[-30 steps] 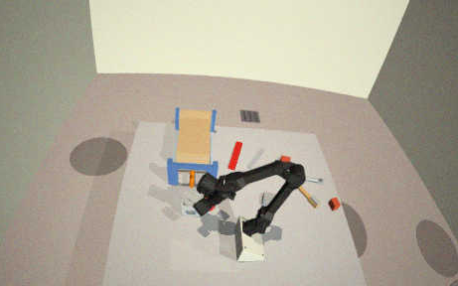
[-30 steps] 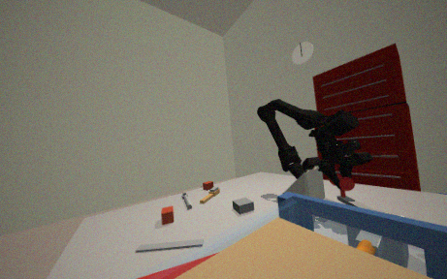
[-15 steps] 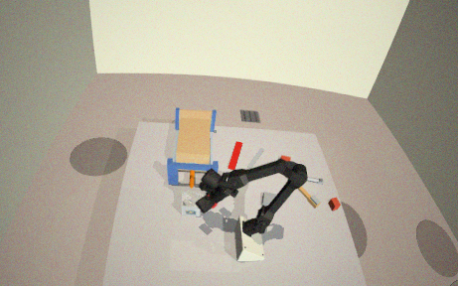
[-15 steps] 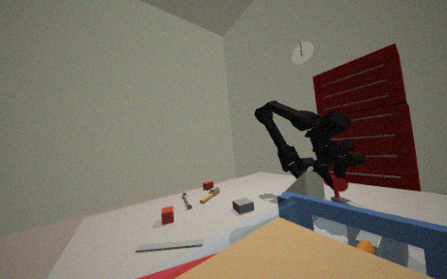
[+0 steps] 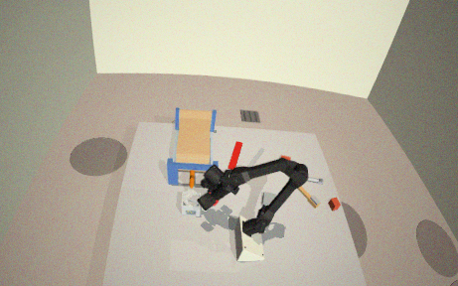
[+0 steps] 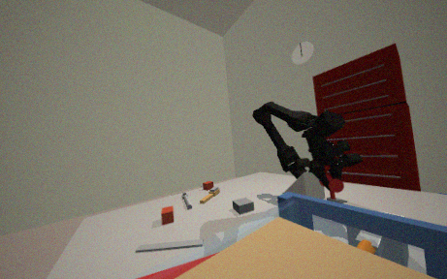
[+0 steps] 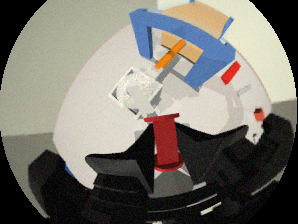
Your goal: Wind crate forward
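My gripper tip is now 30 mm above the winch handle and 20 mm to the right of it. Also, from my gripper tip: red knob 10 mm to the right, 10 mm behind; then blue frame 180 mm ahead, 90 mm to the left, 30 mm below; then grey winch 100 mm below, 80 mm to the left.
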